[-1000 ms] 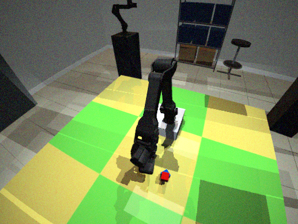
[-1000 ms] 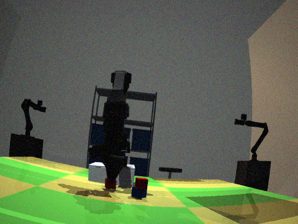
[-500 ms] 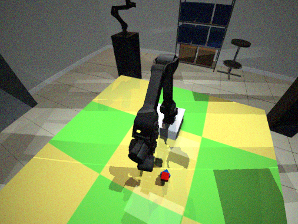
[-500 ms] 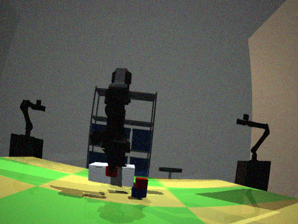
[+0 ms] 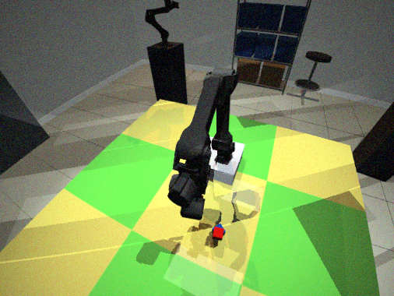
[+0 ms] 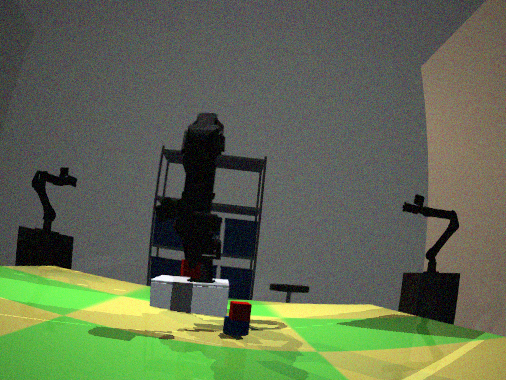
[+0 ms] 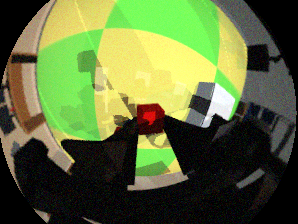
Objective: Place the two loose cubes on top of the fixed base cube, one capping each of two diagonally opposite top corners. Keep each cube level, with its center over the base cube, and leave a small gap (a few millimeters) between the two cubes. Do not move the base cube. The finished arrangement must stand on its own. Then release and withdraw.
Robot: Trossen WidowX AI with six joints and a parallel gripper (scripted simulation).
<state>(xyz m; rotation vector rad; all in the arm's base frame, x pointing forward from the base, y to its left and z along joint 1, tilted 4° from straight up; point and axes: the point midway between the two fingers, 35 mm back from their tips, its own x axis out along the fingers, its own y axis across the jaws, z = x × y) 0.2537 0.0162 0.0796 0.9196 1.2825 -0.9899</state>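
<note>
My gripper tip is now 10 cm to the right of the blue cube, 10 cm above it and 3 cm short of it.
</note>
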